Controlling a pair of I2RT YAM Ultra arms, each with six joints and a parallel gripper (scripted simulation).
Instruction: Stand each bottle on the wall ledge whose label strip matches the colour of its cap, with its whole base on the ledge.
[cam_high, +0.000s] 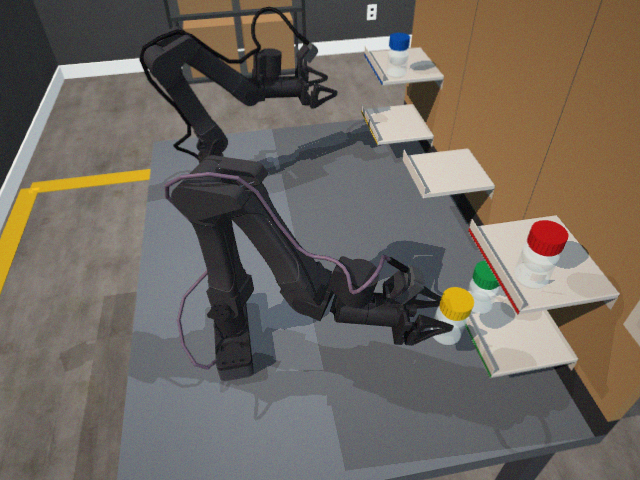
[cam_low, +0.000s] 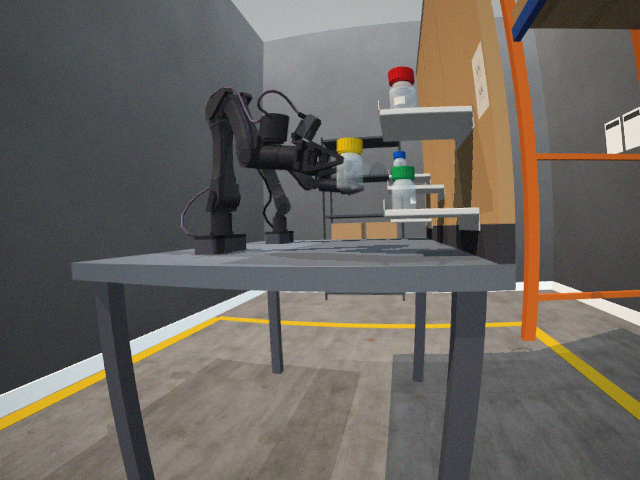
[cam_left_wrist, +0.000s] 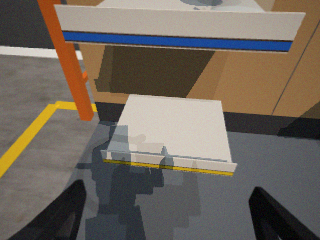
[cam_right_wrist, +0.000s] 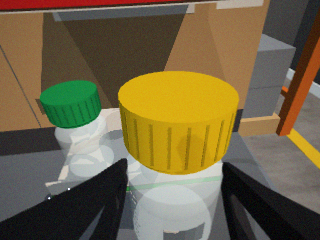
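My right hand is 1 cm short of the yellow-capped bottle and 1 cm above it. The rest, counted from my right hand: green-capped bottle: 13 cm ahead, 8 cm to the left, 6 cm below; then brown wall: 29 cm ahead, 40 cm to the left, 25 cm above; then red-capped bottle: 13 cm ahead, 2 cm to the right, 13 cm above.
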